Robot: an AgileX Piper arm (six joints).
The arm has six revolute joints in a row. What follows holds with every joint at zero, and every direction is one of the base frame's.
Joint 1 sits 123 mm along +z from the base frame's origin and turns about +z.
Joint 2 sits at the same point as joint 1 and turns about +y.
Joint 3 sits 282.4 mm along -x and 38.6 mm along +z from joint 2 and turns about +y.
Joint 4 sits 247.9 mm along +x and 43.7 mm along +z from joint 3 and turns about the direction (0.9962, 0, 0.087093).
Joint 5 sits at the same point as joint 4 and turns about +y.
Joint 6 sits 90.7 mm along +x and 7.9 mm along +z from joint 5 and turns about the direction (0.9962, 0, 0.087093).
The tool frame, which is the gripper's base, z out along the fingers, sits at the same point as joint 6; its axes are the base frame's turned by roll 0, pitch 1.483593 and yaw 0 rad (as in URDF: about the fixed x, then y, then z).
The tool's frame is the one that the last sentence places.
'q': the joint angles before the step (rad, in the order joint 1, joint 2, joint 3, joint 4, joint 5, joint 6). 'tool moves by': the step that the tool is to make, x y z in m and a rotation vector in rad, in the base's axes. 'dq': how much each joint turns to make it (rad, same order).
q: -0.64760, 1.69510, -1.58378, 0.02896, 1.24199, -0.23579
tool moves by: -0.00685, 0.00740, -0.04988, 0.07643, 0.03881, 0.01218
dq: -0.00565, -0.00537, 0.19881, 0.04645, -0.11493, -0.03046
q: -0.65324, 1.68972, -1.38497, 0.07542, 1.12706, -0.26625
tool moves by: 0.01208, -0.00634, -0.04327, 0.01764, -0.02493, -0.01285
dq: 0.00000, 0.07481, 0.07769, 0.03835, -0.16120, -0.01317
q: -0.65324, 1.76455, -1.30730, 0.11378, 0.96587, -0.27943
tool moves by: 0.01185, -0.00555, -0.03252, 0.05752, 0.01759, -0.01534
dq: -0.00001, 0.09267, 0.00070, 0.04264, -0.04400, -0.00757
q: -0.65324, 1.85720, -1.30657, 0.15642, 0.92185, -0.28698
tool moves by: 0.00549, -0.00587, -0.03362, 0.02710, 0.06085, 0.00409
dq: -0.00001, 0.09087, -0.00001, -0.01554, -0.02636, 0.00006
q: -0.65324, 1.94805, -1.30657, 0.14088, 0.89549, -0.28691
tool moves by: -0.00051, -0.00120, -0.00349, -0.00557, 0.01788, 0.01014
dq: 0.00001, 0.00950, -0.00108, -0.01820, 0.00243, -0.00022
